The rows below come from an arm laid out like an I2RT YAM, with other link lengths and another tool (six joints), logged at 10 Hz.
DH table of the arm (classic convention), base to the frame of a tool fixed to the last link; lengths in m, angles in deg. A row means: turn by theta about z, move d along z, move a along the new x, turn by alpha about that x. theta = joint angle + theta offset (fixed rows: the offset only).
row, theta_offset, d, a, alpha
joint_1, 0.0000, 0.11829, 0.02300, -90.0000
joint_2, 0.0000, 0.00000, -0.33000, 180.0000
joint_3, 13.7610, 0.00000, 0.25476, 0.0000
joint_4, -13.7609, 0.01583, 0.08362, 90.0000
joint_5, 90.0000, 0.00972, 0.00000, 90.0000
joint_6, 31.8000, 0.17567, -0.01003, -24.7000
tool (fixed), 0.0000, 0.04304, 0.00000, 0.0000
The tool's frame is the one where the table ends.
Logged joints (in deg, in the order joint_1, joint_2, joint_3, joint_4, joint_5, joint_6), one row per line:
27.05 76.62 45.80 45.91 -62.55 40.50
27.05 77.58 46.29 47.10 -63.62 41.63
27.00 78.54 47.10 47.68 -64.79 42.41
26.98 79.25 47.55 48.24 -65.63 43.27
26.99 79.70 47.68 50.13 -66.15 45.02
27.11 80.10 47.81 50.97 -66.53 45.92
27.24 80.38 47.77 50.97 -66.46 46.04
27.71 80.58 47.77 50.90 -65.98 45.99
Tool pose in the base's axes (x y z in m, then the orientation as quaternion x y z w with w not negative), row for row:
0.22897 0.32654 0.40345 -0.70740 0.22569 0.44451 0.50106
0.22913 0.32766 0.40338 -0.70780 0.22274 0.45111 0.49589
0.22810 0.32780 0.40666 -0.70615 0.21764 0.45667 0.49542
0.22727 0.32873 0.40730 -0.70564 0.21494 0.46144 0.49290
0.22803 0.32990 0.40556 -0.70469 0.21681 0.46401 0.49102
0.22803 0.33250 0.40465 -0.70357 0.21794 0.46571 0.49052
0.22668 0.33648 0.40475 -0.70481 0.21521 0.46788 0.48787
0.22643 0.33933 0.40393 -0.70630 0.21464 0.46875 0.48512
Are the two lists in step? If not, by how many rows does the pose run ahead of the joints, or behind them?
The pose runs 2 rows ahead of the joints: the pose in row i belongs to the joints in row i + 2.
